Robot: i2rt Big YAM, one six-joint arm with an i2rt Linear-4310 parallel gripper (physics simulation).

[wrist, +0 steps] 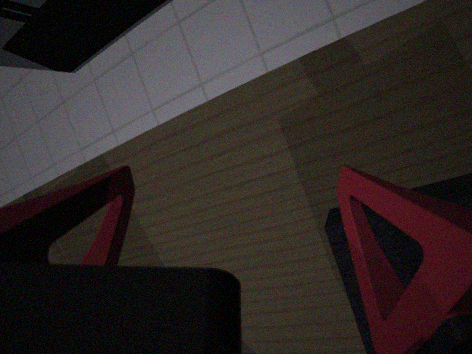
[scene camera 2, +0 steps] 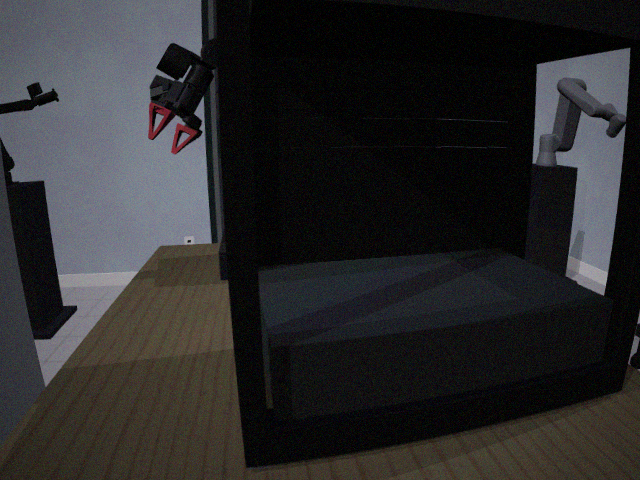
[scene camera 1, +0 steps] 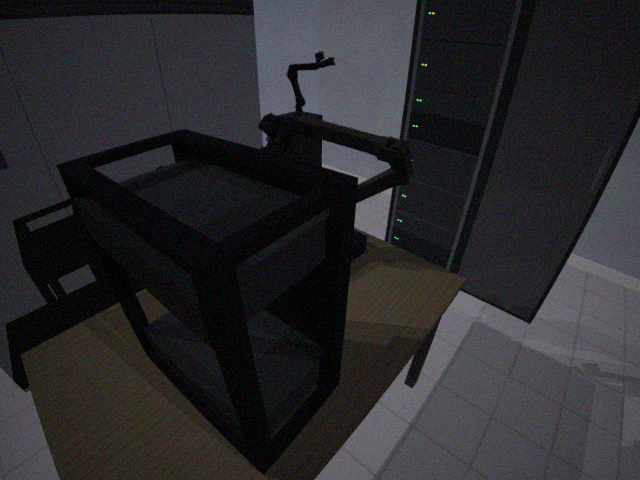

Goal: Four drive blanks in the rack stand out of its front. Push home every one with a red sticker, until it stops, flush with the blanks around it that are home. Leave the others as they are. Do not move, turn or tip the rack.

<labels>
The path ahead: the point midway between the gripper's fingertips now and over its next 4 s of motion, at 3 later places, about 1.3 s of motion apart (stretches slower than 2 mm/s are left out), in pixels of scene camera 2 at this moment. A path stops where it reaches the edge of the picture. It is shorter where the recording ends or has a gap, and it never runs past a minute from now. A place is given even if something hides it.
My gripper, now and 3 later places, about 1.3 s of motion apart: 162,146; 159,129; 156,127; 173,127
</labels>
